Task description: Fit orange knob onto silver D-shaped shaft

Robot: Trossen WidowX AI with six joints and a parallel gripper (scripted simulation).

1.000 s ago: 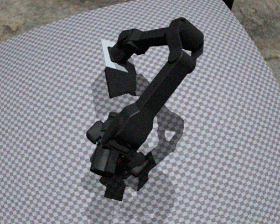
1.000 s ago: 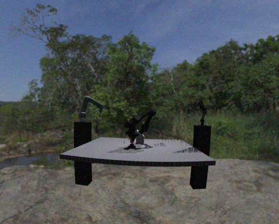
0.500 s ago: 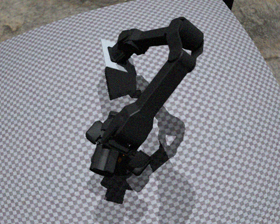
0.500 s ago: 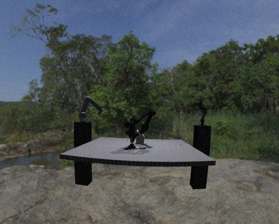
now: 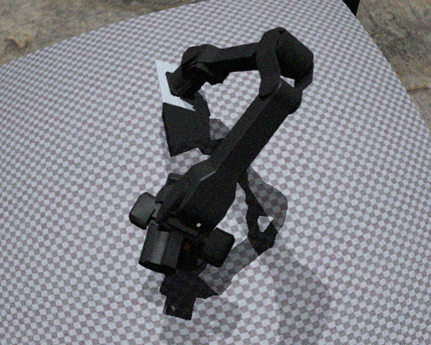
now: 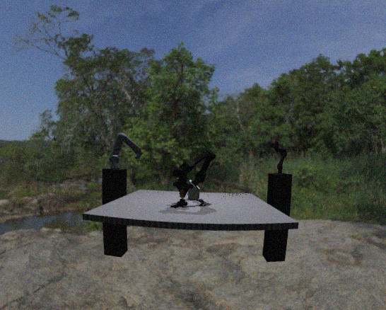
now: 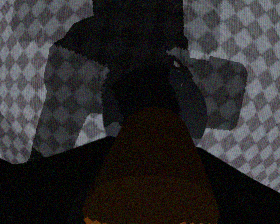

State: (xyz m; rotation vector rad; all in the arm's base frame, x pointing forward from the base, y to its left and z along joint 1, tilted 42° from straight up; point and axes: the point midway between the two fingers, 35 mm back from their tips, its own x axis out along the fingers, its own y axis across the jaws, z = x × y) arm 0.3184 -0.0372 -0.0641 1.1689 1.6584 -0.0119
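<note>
My gripper tip is now 30 mm below the orange knob. From my gripper tip the other things lie so: round dark pedestal 40 mm below.
</note>
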